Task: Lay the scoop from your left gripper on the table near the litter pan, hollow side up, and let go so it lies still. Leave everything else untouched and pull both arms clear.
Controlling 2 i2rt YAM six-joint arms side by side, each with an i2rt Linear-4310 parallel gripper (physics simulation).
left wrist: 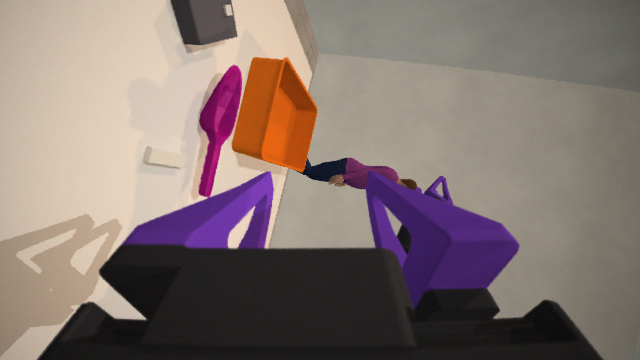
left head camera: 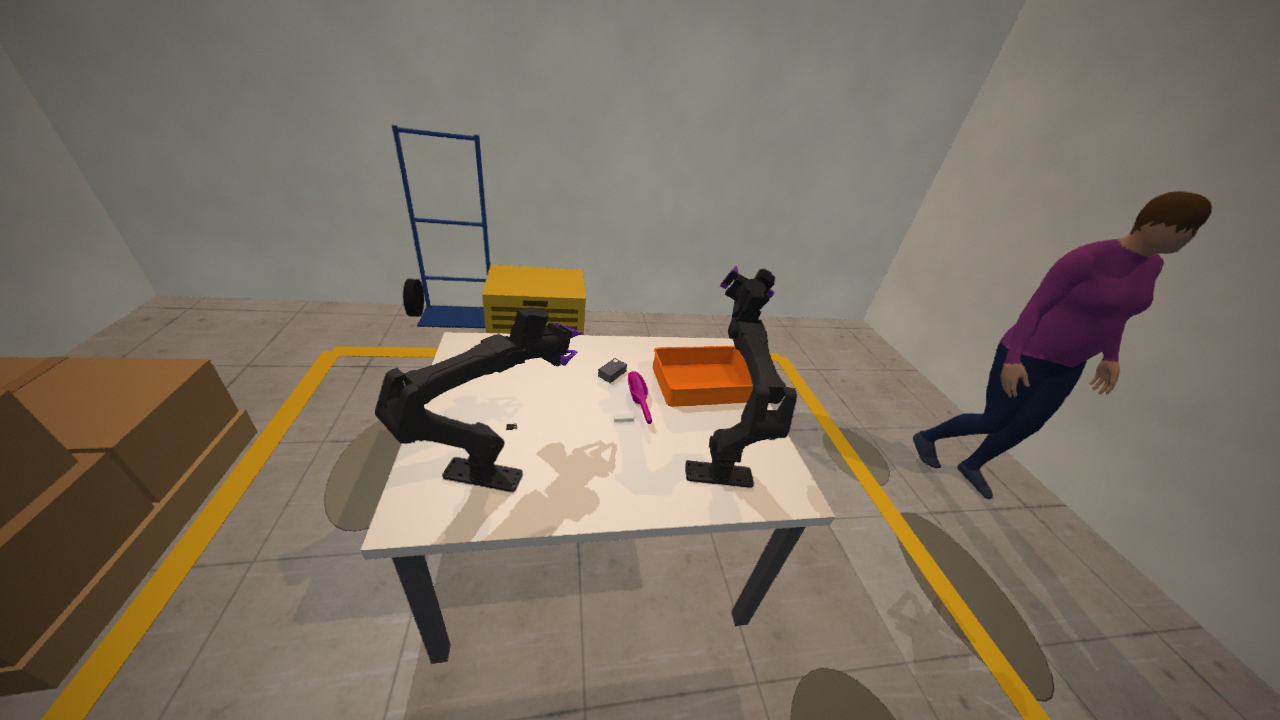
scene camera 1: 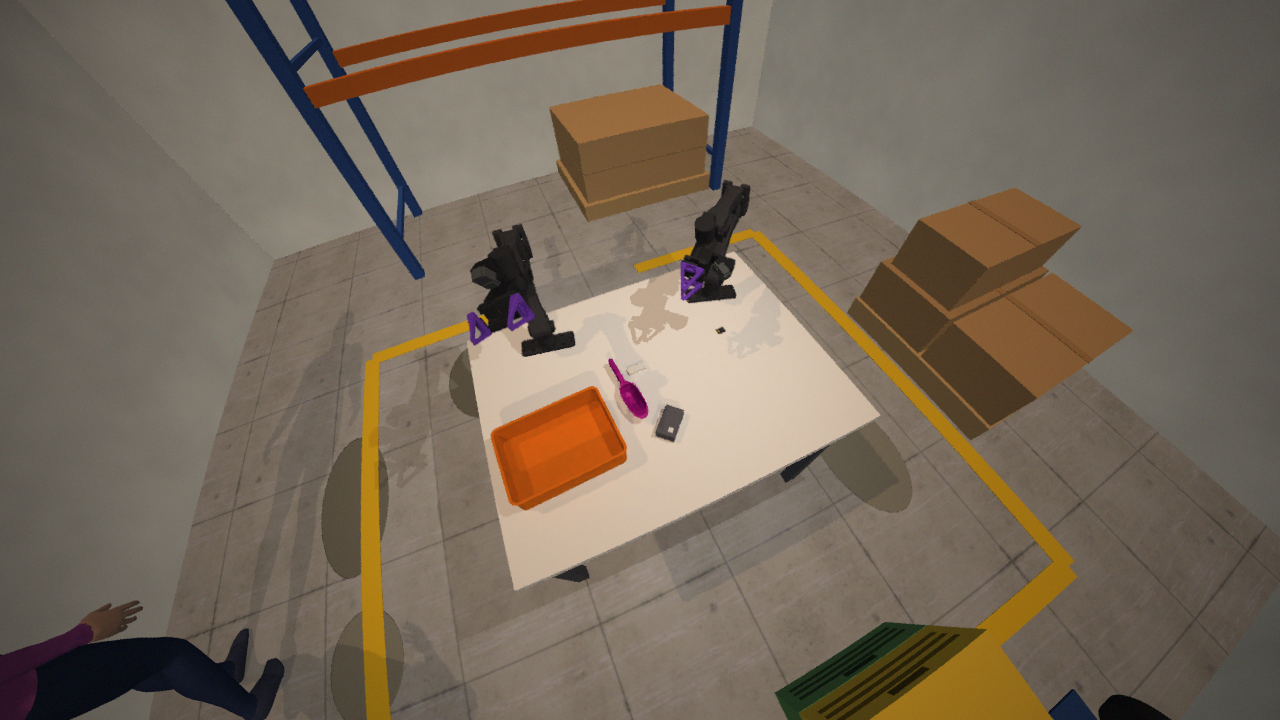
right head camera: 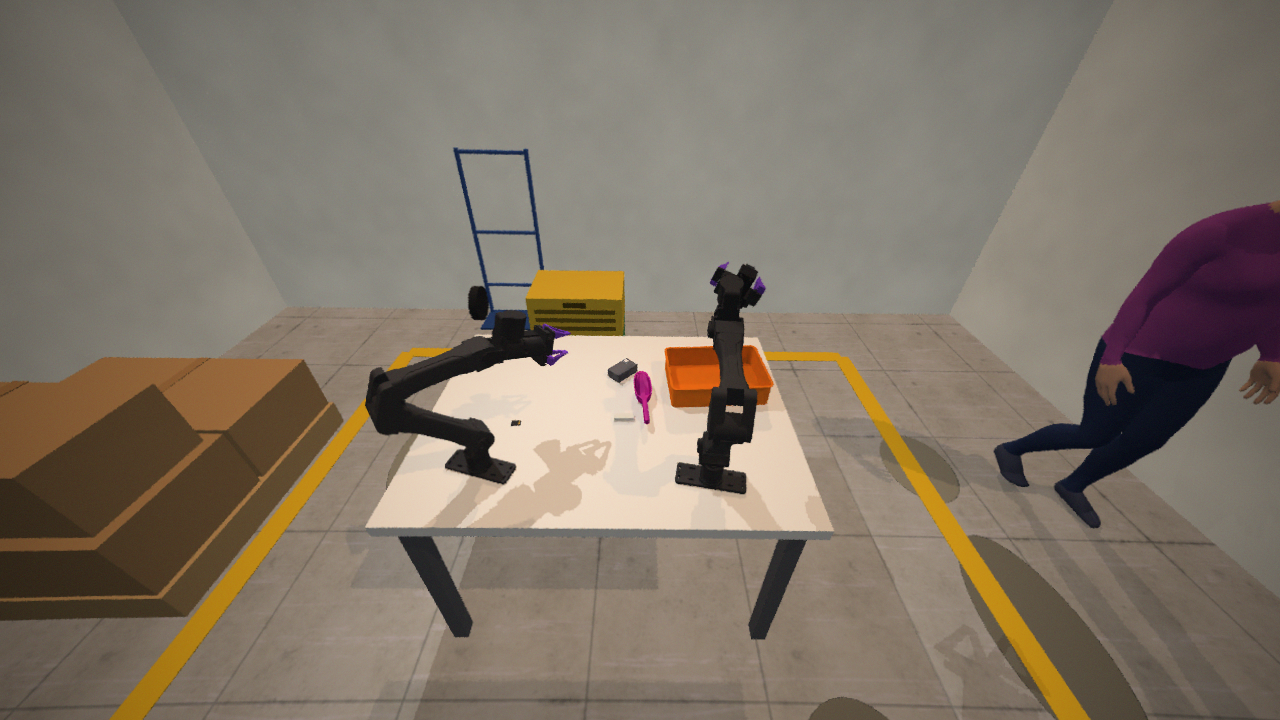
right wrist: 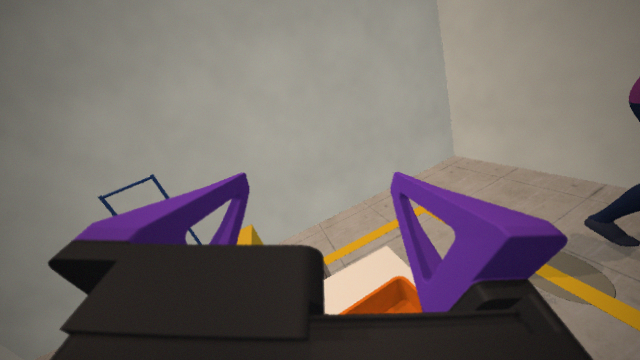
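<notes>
The magenta scoop lies on the white table, hollow side up, beside the orange litter pan with a narrow gap. Its handle points toward the arm bases. My left gripper is open and empty, raised above the table away from the scoop. My right gripper is open and empty, high up; in the right wrist view the pan's corner shows below it.
A dark grey box lies near the scoop's bowl. A small white block lies by its handle. A tiny dark item lies near the left arm's base. A person is beyond the table.
</notes>
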